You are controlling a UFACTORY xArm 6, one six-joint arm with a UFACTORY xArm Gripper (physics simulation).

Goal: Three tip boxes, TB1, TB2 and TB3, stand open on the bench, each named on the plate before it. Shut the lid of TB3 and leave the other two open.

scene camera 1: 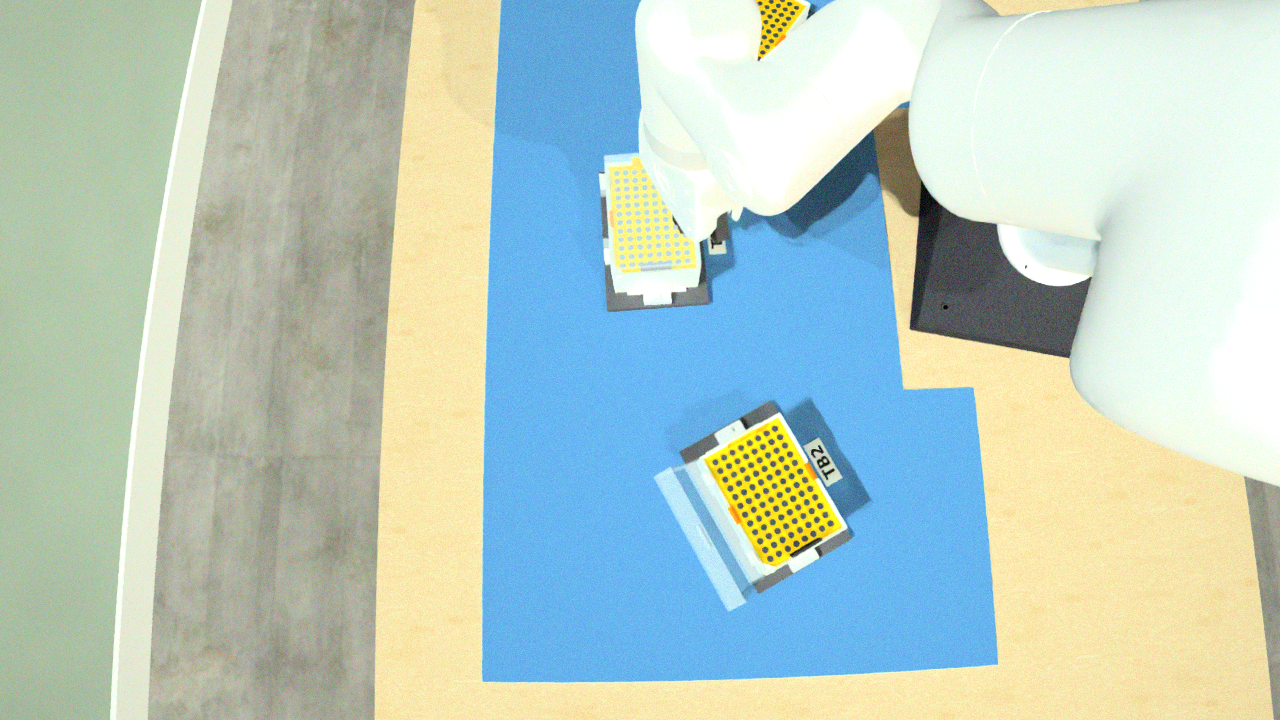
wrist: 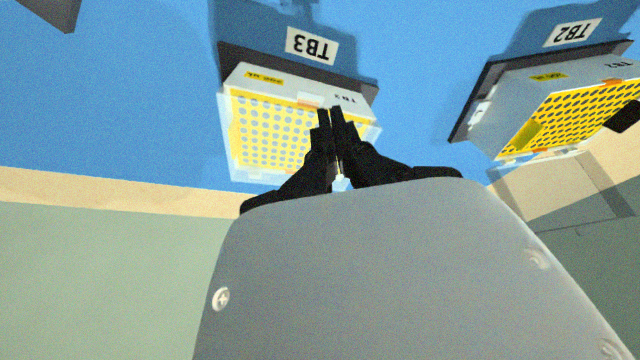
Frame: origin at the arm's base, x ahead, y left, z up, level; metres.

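Where they show: gripper, fingertip midpoint: (wrist: 330, 125).
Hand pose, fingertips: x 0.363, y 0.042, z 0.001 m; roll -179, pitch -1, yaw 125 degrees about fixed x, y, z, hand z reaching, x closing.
Each offset is from my fingertips to the top centre of the thing. "spot": to the spot under its first point. Level surfaces: height alone.
TB3 @(0.027 m ahead, 0.012 m right, 0.000 m up) (scene camera 1: 640, 214) (wrist: 270, 132) is a white box with a yellow tip rack. Its clear lid lies down over the rack, which looks pale through it. Its name plate @(spot: 0.027 m back, 0.022 m right, 0.075 m down) (wrist: 311, 46) is readable in the wrist view. My gripper (wrist: 330, 125) is shut and empty, its black fingertips over TB3's front edge in the wrist view; whether they touch the lid I cannot tell. TB2 @(0.098 m back, 0.246 m left, 0.003 m down) (scene camera 1: 774, 492) (wrist: 580, 115) stands open, its clear lid @(0.043 m back, 0.284 m left, 0.076 m up) (scene camera 1: 702, 537) (wrist: 550, 187) swung out behind it. Part of a third box @(0.042 m back, 0.246 m right, 0.003 m down) (scene camera 1: 780, 22) shows behind the arm; its name and lid are hidden.
The boxes stand on a blue mat @(0.077 m down) (scene camera 1: 572, 582) (wrist: 125, 110) on a wooden bench @(0.080 m down) (scene camera 1: 438, 537) (wrist: 110, 187). The white arm (scene camera 1: 805, 116) covers the upper right, above part of TB3 and the third box. The dark robot base plate (scene camera 1: 975, 295) lies to the right.
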